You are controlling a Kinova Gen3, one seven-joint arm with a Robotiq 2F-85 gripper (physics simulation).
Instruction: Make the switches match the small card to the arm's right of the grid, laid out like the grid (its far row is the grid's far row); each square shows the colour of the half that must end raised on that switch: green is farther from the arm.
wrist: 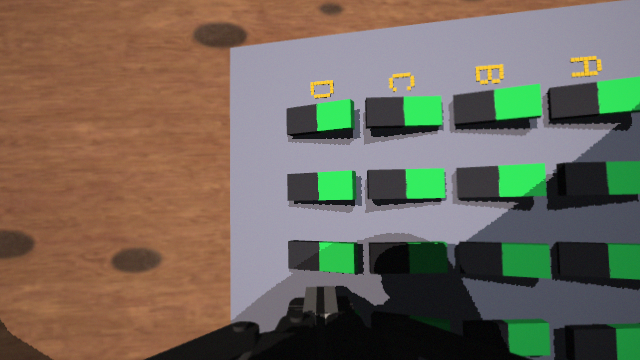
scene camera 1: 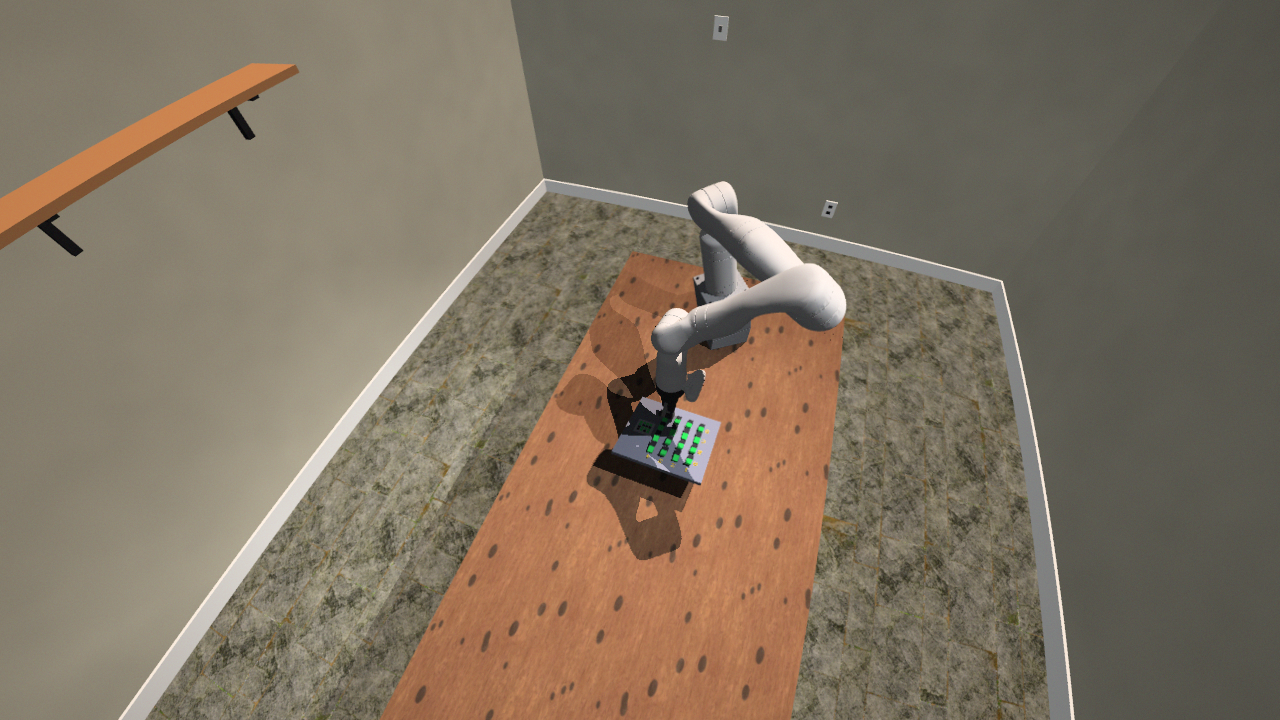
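Observation:
A grey panel (scene camera 1: pixel 631 450) (wrist: pixel 260 150) carries a grid of black-and-green rocker switches, marked D, C, B, A in the wrist view. In the two upper lines there, the C switches (wrist: pixel 385 111) (wrist: pixel 386 184) tilt opposite to the D (wrist: pixel 335 115) (wrist: pixel 336 185) and B (wrist: pixel 517 102) (wrist: pixel 522 180) ones, whose green halves look raised. The small card (scene camera 1: pixel 643 427) lies in shadow left of the grid in the scene view; its colours are unreadable. My gripper (scene camera 1: pixel 667 414) (wrist: pixel 321 307) is shut and empty, over the panel's arm-side edge, beside the third D switch (wrist: pixel 337 257). It hides the fourth D switch.
The panel rests on a long brown wooden table top (scene camera 1: pixel 617 644) (wrist: pixel 125 150). The arm's base (scene camera 1: pixel 725 331) stands behind it. A wooden shelf (scene camera 1: pixel 143 138) is on the left wall. The arm's shadow covers the lower right of the panel in the wrist view.

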